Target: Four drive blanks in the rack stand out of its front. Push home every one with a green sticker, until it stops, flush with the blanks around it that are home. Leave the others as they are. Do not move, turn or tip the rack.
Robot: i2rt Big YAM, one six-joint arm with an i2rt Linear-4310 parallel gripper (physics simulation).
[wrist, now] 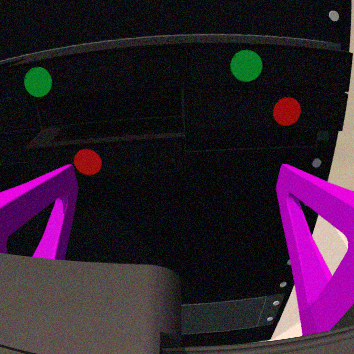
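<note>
The dark rack [225, 320] fills most of the wrist view. A green sticker [246, 65] marks a blank at the upper right, and a red sticker [286, 111] marks the blank just below it. Another green sticker [38, 82] is at the upper left, and another red sticker [87, 162] is lower, near the left fingertip. The right-hand blanks reach out past the rack's side edge; how far each blank stands out is hard to tell in the dark. My gripper [176, 175] is open and empty, its magenta fingertips wide apart, below the green stickers in the view.
A grey strip [200, 40] runs across above the blanks. Several pale screws, such as one screw [316, 163], line the rack's right edge. A dark recess [115, 129] with a lighter lower lip lies left of centre. A beige surface [342, 160] shows beyond the rack at the right.
</note>
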